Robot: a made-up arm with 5 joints.
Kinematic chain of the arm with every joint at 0, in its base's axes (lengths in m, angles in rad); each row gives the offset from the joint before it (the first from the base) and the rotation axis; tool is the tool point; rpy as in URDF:
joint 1: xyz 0.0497 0 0.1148 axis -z
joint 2: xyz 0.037 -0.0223 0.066 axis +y
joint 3: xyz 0.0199 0 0.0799 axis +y
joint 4: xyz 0.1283 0 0.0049 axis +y
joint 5: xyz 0.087 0.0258 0 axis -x
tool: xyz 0 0 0 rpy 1.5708 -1.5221 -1.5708
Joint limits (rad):
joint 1: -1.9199..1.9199
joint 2: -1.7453..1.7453
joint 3: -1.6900..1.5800
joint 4: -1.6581..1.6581
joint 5: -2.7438..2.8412
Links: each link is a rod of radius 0.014 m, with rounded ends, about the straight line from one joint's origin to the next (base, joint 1, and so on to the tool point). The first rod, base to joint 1, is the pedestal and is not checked.
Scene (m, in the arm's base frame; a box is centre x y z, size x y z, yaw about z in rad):
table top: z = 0
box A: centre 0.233 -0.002 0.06 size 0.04 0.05 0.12 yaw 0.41
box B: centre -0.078 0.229 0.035 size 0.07 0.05 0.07 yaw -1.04
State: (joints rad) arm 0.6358 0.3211 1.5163 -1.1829 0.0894
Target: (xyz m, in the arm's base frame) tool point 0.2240 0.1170 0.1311
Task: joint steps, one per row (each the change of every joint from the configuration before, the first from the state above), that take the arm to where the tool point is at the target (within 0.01 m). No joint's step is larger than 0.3 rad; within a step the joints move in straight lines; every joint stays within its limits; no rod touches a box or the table.
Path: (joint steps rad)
1: -0.2723 0.2141 0.0212 0.0277 -0.0633
2: -0.2722 0.2140 0.0213 0.0278 -0.0634
3: -0.2723 0.2141 0.0212 0.0277 -0.0633
4: -0.2594 -0.2039 -0.1585 -0.1368 -0.0236
5: -0.2594 -0.2038 -0.1585 -0.1368 -0.0235
6: -0.2594 -0.2039 -0.1585 -0.1368 -0.0236
7: 0.1924 -0.0723 -0.0520 0.1837 0.1304
8: 0.1923 -0.0724 -0.0521 0.1837 0.1303

